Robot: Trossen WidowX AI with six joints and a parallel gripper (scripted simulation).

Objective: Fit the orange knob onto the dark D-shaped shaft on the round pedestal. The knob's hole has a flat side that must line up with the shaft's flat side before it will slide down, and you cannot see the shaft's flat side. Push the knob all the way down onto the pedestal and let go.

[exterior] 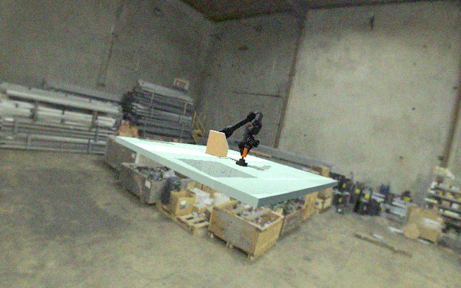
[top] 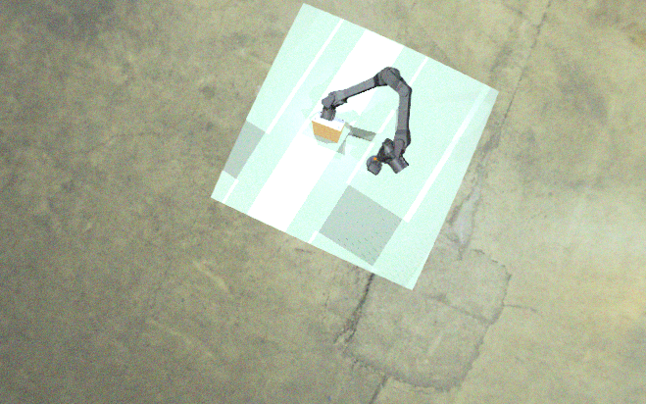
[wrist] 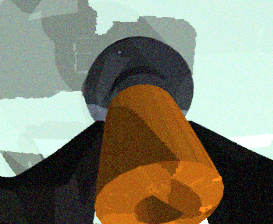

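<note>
Now: gripper tip 20 mm below the orange knob. Round my gripper tip: round pedestal 40 mm below.
</note>
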